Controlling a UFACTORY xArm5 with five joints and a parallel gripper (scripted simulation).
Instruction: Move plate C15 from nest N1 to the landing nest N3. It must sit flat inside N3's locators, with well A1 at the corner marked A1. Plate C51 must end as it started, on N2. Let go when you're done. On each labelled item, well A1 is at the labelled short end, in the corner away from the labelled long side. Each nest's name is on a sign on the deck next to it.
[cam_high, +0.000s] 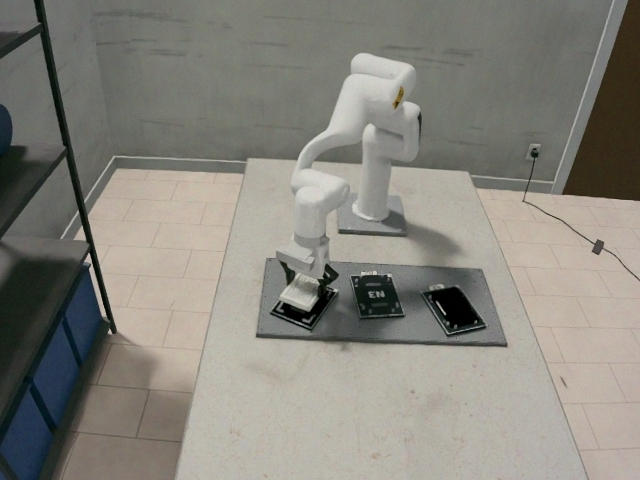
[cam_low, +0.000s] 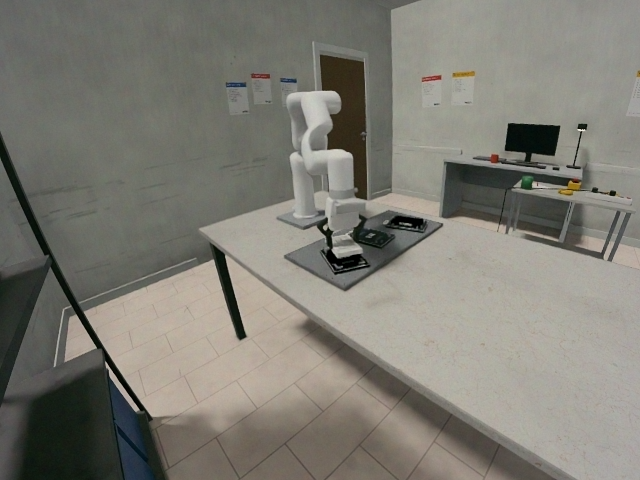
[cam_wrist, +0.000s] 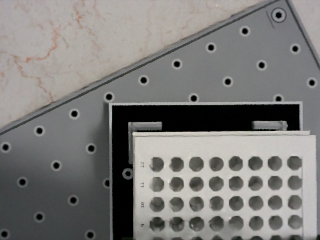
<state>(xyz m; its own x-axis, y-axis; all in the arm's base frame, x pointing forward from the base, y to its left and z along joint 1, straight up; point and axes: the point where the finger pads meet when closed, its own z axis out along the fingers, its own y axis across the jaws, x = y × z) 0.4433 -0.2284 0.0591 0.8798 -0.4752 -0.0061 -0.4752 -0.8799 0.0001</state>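
Now: hand 19 cm to the right of the nest N3, 6 cm above it and 3 cm past it. From my hand the other things lie so: black plate (40 cm to the left, 5 cm below, 2 cm ahead); white plate (1 cm below).
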